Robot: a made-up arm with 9 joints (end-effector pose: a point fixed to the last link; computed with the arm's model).
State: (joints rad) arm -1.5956 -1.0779 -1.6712 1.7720 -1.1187 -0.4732 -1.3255 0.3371 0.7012
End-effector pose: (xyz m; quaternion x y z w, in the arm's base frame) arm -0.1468 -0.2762 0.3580 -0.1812 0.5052 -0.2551 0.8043
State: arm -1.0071 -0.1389 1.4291 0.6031 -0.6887 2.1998 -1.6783 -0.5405 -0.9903
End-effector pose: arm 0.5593 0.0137 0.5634 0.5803 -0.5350 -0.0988 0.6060
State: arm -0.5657 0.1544 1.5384 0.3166 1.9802 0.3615 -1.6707 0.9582 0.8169
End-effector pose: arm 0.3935 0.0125 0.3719 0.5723 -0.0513 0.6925 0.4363
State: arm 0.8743 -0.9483 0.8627 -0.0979 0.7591 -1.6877 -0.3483 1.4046 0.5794
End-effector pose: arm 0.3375 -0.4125 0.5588 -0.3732 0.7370 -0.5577 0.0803
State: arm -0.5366 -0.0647 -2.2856 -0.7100 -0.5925 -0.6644 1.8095 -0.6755 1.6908
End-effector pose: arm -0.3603 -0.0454 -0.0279 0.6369 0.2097 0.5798 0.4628
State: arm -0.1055 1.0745 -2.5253 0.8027 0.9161 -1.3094 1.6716 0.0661 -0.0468
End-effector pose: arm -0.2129 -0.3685 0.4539 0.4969 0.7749 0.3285 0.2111
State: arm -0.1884 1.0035 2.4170 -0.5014 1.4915 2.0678 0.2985 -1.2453 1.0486
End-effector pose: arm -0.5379 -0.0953 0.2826 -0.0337 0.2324 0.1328 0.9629
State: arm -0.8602 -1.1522 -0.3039 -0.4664 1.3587 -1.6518 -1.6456 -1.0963 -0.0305
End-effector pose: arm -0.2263 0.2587 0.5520 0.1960 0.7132 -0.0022 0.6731
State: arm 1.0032 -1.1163 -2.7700 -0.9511 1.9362 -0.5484 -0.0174 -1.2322 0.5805
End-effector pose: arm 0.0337 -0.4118 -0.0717 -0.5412 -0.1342 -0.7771 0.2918
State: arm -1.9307 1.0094 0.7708 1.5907 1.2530 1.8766 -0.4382 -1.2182 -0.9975
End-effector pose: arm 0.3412 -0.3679 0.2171 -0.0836 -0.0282 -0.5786 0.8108
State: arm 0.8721 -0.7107 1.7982 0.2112 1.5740 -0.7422 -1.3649 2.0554 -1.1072
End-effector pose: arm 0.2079 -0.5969 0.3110 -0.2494 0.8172 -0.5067 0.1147
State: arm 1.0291 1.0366 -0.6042 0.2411 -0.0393 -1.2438 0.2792 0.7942 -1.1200
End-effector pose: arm 0.3305 -0.1339 0.7257 -0.4687 0.1494 0.6662 0.5605
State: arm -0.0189 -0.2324 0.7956 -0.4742 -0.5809 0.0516 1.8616 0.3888 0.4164
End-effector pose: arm 0.3771 0.1495 0.5232 -0.8475 0.1410 0.5091 0.0516
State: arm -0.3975 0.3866 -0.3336 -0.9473 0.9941 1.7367 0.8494 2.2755 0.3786
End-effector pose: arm 0.3378 0.2940 0.7280 0.1572 0.4363 0.8860 0.0006
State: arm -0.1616 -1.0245 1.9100 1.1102 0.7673 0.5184 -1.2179 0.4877 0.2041
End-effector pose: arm 0.1187 -0.0005 0.5577 -0.3933 0.6203 -0.6759 0.0617
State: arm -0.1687 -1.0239 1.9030 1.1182 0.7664 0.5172 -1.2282 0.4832 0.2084
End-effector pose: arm 0.1178 0.0013 0.5561 -0.3872 0.6198 -0.6800 0.0597
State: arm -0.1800 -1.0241 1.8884 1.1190 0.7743 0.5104 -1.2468 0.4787 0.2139
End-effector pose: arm 0.1204 0.0024 0.5541 -0.3812 0.6201 -0.6837 0.0526
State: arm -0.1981 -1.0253 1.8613 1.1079 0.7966 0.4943 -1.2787 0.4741 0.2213
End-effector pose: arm 0.1288 0.0024 0.5518 -0.3750 0.6218 -0.6865 0.0373
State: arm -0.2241 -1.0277 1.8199 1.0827 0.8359 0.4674 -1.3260 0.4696 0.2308
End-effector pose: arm 0.1439 0.0006 0.5494 -0.3682 0.6255 -0.6878 0.0119
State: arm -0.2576 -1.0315 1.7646 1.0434 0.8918 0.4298 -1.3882 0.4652 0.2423
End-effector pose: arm 0.1658 -0.0042 0.5468 0.3594 -0.6318 0.6863 0.0243
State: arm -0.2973 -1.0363 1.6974 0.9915 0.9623 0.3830 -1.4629 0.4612 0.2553
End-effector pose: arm 0.1933 -0.0134 0.5444 0.3473 -0.6411 0.6807 0.0705
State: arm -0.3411 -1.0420 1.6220 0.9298 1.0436 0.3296 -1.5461 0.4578 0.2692
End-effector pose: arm 0.2240 -0.0285 0.5423 0.3305 -0.6537 0.6693 0.1243
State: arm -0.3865 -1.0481 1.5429 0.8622 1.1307 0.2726 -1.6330 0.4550 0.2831
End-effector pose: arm 0.2546 -0.0503 0.5409 0.3087 -0.6695 0.6507 0.1817
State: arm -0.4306 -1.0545 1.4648 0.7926 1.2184 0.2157 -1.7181 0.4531 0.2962
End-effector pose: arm 0.2815 -0.0780 0.5401 0.2829 -0.6874 0.6251 0.2380
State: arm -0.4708 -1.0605 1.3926 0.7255 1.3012 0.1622 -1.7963 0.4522 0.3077
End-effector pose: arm 0.3020 -0.1092 0.5399 0.2557 -0.7060 0.5942 0.2884
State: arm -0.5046 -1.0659 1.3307 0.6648 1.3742 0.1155 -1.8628 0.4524 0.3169
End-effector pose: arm 0.3153 -0.1403 0.5398 0.2301 -0.7233 0.5614 0.3298
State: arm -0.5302 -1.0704 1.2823 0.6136 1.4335 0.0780 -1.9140 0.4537 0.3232
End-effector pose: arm 0.3223 -0.1674 0.5393 0.2088 -0.7377 0.5311 0.3609
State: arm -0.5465 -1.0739 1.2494 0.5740 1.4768 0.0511 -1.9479 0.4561 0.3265
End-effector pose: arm 0.3253 -0.1881 0.5385 0.1940 -0.7480 0.5069 0.3819
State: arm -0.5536 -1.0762 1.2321 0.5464 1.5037 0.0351 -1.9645 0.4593 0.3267
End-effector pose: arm 0.3263 -0.2011 0.5372 0.1864 -0.7538 0.4913 0.3945
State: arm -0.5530 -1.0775 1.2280 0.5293 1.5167 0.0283 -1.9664 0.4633 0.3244
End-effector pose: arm 0.3268 -0.2074 0.5359 0.1852 -0.7558 0.4838 0.4005
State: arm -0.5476 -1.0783 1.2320 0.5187 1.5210 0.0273 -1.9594 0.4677 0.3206
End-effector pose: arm 0.3273 -0.2094 0.5344 0.1880 -0.7554 0.4815 0.4028
